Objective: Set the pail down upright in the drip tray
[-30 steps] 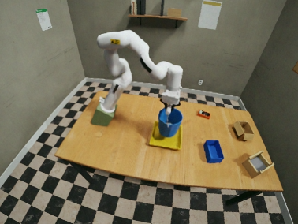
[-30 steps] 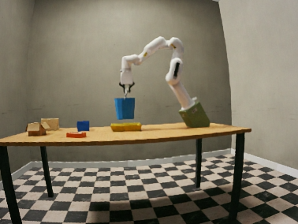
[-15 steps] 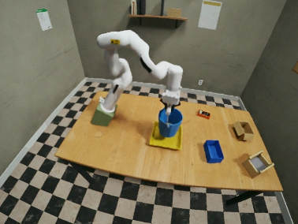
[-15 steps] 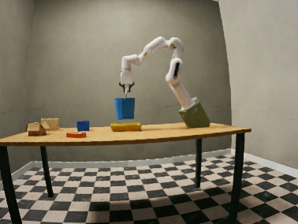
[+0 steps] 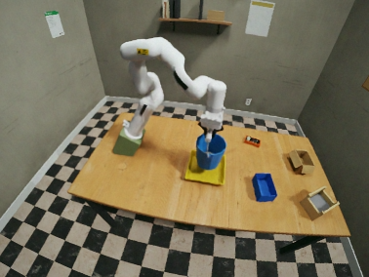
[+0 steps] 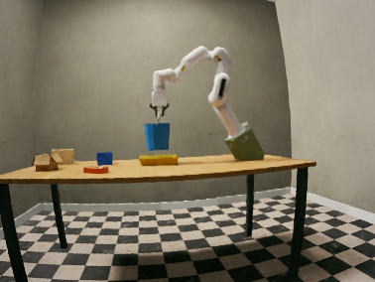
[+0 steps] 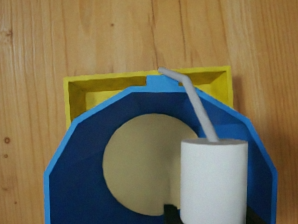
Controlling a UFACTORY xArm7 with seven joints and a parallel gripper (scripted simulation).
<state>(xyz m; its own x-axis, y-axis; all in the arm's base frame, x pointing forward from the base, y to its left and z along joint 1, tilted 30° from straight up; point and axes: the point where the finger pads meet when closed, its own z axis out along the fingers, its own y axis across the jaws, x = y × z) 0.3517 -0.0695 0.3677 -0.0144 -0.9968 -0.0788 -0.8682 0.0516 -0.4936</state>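
My hand is 10 mm short of the blue pail and 90 mm above it. Round my hand: yellow drip tray 20 mm ahead, 300 mm below.
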